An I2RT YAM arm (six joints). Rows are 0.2 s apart.
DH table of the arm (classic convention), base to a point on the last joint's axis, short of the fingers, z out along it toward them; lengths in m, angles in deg. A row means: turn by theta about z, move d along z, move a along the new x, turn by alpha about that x. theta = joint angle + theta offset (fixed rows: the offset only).
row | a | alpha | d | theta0
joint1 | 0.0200 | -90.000 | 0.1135 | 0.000
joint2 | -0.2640 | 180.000 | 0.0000 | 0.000
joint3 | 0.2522 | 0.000 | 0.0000 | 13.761
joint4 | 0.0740 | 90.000 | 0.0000 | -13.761
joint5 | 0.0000 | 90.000 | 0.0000 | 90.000
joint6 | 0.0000 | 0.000 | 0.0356 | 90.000
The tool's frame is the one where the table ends.
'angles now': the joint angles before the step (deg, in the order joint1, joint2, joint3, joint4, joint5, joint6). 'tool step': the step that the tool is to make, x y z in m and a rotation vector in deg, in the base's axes. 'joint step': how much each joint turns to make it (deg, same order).
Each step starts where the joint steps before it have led.
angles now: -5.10, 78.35, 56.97, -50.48, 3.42, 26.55
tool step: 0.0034, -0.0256, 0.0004, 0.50, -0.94, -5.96
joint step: -5.68, 1.27, 0.99, 1.11, -0.50, 0.47
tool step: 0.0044, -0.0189, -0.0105, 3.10, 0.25, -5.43
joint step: -4.14, 2.70, -0.02, 1.72, -2.40, 2.16
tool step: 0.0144, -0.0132, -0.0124, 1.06, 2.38, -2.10
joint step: -1.86, 5.45, 2.40, 0.48, -0.29, 0.33
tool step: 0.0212, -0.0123, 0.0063, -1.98, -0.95, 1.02
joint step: -0.94, 4.31, 5.58, 0.25, 1.00, -2.33
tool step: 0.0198, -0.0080, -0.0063, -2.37, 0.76, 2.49
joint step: -0.10, 4.83, 3.74, 1.20, 1.62, -3.21
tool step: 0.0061, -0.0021, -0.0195, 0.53, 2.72, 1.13
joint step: -0.02, 3.45, -0.25, 1.01, 0.00, -1.20
